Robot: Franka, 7 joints.
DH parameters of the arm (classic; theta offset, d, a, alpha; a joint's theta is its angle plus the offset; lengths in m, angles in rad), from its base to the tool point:
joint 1: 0 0.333 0 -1.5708
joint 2: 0 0 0 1.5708
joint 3: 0 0.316 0.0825 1.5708
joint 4: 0 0 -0.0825 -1.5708
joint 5: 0 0.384 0 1.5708
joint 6: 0 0 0.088 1.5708
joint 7: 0 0.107 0 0
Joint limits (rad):
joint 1: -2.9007..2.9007
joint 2: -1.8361..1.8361
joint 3: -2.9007..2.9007
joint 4: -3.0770..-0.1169
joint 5: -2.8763..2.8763
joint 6: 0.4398..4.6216
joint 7: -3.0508..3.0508
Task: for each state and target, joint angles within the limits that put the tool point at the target. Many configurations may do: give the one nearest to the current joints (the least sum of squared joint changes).
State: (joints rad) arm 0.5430 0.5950 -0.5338 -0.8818 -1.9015 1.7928 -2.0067
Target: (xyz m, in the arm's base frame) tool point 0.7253 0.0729 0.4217
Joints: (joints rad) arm 0.5787 0.6991 -0.4749 -1.4273 -1.7538 1.6484 -2.0067
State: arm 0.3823 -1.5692 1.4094 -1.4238 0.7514 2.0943 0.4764
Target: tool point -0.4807 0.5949 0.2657
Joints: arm -0.0674 -1.6910 1.5361 -1.2719 0.7728 2.2033 0.4764
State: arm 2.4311 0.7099 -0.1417 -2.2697 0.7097 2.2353 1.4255
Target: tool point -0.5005 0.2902 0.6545
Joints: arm 2.5782 -0.0892 0.0094 -1.7838 0.7273 2.2753 1.4255
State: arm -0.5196 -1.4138 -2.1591 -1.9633 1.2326 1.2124 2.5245
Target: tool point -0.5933 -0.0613 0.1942
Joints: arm -0.8385 -1.3239 -2.2396 -1.7038 1.3030 1.2204 2.5245
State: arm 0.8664 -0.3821 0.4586 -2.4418 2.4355 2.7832 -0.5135
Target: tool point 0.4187 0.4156 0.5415
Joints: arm 0.6085 -0.0179 0.2003 -1.9203 2.4040 2.6338 -0.5135
